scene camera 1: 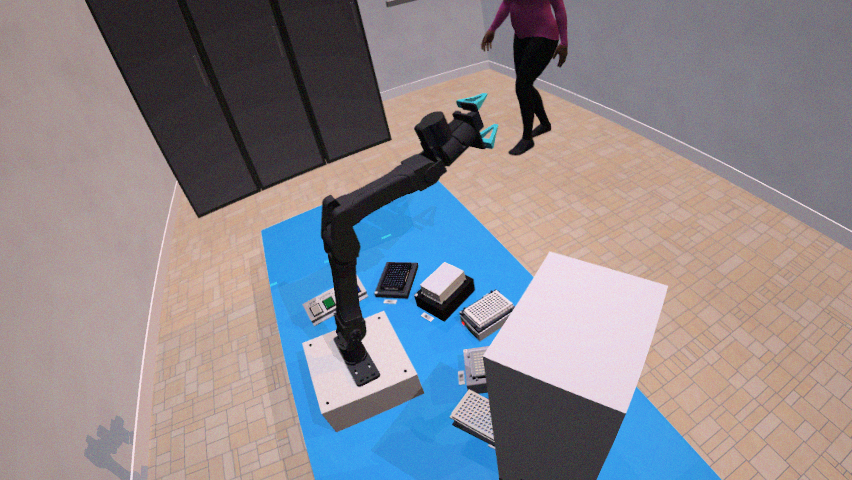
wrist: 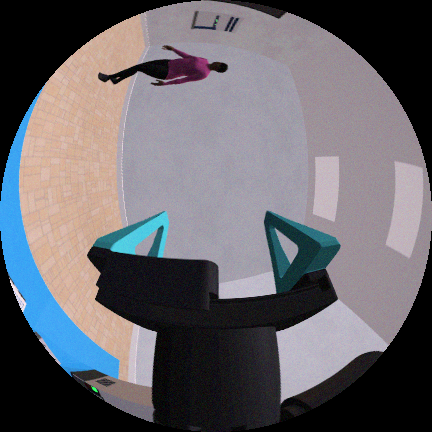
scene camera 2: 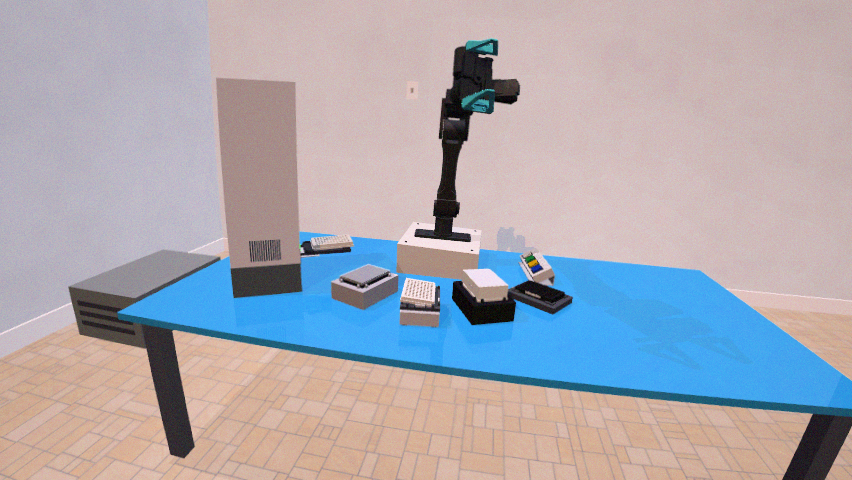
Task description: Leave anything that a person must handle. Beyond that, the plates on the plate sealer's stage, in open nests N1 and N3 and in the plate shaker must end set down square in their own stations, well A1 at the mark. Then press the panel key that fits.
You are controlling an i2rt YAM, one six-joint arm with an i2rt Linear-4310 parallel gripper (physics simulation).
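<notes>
My gripper (scene camera 1: 490, 110) (scene camera 2: 494, 72) (wrist: 215, 216) is open and empty, high above the table and apart from every plate. A black plate (scene camera 1: 397, 276) (scene camera 2: 539, 291) sits in a low black nest. A white block-like plate (scene camera 1: 444, 280) (scene camera 2: 485, 283) sits on a tall black station. A white well plate (scene camera 1: 487, 307) (scene camera 2: 419, 290) sits on a light station with a red light. A grey station (scene camera 1: 469, 381) (scene camera 2: 364, 296) bears another plate. A white plate (scene camera 1: 472, 411) (scene camera 2: 332, 241) lies on a dark base. The key panel (scene camera 1: 314, 309) (scene camera 2: 535, 266) has coloured keys. Station labels and A1 marks are unreadable.
A tall box (scene camera 1: 578, 321) (scene camera 2: 259, 172) stands on the blue table (scene camera 1: 393, 441) (scene camera 2: 626, 339) and partly hides two stations in scene view 1. A person (scene camera 1: 539, 59) (wrist: 187, 68) stands on the floor beyond the table. A dark cabinet (scene camera 1: 238, 89) stands behind.
</notes>
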